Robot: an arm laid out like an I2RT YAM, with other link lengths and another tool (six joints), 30 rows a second.
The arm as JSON. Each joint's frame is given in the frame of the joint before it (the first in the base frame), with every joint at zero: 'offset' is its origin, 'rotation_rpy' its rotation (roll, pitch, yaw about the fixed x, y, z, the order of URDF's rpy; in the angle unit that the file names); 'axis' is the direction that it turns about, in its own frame. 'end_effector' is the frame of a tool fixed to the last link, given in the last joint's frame.
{
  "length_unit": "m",
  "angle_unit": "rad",
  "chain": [
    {
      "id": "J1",
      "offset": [
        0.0,
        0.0,
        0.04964
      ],
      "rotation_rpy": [
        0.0,
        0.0,
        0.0
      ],
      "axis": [
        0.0,
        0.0,
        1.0
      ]
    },
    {
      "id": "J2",
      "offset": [
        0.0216,
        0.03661,
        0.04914
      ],
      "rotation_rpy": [
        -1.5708,
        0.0,
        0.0
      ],
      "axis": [
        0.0,
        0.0,
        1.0
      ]
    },
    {
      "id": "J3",
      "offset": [
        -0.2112,
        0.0,
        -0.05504
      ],
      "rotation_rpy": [
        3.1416,
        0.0,
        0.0
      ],
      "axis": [
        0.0,
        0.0,
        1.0
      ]
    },
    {
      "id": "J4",
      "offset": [
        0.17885,
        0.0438,
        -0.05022
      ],
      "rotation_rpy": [
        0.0,
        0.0,
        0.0
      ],
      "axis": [
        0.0,
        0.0,
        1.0
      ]
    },
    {
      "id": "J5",
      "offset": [
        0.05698,
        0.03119,
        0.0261
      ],
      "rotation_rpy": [
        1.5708,
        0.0,
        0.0
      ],
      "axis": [
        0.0,
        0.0,
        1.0
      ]
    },
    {
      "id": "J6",
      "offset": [
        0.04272,
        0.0,
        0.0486
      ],
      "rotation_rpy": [
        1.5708,
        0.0,
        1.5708
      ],
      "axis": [
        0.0,
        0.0,
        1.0
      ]
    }
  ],
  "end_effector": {
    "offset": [
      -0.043,
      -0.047,
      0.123
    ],
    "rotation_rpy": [
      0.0,
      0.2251,
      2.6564
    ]
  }
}
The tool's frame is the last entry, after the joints.
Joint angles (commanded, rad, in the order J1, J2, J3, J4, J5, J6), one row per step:
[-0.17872 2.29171 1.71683 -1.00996 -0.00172 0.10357]
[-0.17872 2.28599 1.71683 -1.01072 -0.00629 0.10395]
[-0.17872 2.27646 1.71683 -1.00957 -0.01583 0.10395]
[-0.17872 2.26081 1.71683 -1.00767 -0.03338 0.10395]
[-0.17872 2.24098 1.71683 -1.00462 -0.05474 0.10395]
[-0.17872 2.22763 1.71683 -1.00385 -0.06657 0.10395]
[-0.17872 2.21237 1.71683 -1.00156 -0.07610 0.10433]
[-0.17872 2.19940 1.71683 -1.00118 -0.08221 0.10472]
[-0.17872 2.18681 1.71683 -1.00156 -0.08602 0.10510]
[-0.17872 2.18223 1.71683 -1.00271 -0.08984 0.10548]
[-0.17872 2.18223 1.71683 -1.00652 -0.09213 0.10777]
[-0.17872 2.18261 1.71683 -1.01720 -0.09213 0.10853]
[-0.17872 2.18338 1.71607 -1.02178 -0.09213 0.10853]
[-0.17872 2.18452 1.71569 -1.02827 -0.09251 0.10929]
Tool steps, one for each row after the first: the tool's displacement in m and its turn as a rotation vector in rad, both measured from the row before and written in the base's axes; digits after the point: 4 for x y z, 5 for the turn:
[0.0007 0.0006 0.0021 0.00361 -0.00569 -0.00043]
[0.0017 0.0013 0.0037 0.00749 -0.01221 -0.00004]
[0.0027 0.0024 0.0062 0.01415 -0.02039 0.00018]
[0.0034 0.0029 0.0080 0.01694 -0.02631 0.00065]
[0.0018 0.0016 0.0053 0.00912 -0.01600 0.00058]
[0.0022 0.0012 0.0060 0.00627 -0.01894 0.00024]
[0.0014 0.0007 0.0049 0.00366 -0.01420 0.00010]
[0.0011 0.0004 0.0047 0.00160 -0.01266 -0.00002]
[0.0002 0.0006 0.0018 0.00317 -0.00402 0.00001]
[-0.0007 0.0004 -0.0001 0.00318 0.00351 -0.00204]
[-0.0023 0.0004 -0.0007 0.00205 0.01094 -0.00075]
[-0.0012 0.0002 -0.0007 0.00109 0.00601 0.00000]
[-0.0015 0.0003 -0.0008 0.00187 0.00787 -0.00073]

